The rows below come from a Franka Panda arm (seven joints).
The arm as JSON. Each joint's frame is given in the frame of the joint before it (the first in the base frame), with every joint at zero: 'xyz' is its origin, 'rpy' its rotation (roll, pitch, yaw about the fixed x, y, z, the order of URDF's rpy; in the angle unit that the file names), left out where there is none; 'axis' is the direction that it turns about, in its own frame. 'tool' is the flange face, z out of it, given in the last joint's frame.
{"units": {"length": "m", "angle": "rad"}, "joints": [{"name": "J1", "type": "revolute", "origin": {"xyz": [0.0, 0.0, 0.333], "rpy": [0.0, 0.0, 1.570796]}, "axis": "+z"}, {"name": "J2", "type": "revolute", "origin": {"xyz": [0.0, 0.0, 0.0], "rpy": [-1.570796, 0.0, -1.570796]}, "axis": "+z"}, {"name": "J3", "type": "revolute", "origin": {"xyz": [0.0, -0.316, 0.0], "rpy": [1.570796, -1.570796, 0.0]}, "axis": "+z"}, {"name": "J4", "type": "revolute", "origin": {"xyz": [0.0, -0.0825, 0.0], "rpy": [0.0, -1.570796, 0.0]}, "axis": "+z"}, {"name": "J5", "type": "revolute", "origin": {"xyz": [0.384, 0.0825, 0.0], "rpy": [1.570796, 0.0, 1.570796]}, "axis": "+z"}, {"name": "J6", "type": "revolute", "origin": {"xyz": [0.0, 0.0, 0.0], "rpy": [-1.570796, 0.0, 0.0]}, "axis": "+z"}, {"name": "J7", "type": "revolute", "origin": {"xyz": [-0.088, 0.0, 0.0], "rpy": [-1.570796, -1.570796, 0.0]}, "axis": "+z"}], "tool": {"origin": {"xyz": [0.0, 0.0, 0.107], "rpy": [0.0, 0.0, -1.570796]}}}
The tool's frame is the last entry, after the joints.
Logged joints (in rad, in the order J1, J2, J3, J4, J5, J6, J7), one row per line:
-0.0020 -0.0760 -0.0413 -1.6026 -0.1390 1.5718 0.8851
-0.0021 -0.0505 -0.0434 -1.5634 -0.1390 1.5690 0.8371
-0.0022 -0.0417 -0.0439 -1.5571 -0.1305 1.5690 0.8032
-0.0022 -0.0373 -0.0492 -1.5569 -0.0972 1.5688 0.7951
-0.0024 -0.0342 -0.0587 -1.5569 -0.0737 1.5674 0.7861
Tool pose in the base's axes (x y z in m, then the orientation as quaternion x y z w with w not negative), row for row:
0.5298 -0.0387 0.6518 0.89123 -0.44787 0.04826 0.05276
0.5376 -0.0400 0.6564 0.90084 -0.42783 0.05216 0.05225
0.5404 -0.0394 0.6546 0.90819 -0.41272 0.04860 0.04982
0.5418 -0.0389 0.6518 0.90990 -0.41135 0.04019 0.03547
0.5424 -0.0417 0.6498 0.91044 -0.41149 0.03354 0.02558
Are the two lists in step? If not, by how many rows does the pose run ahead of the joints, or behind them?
They are in step.
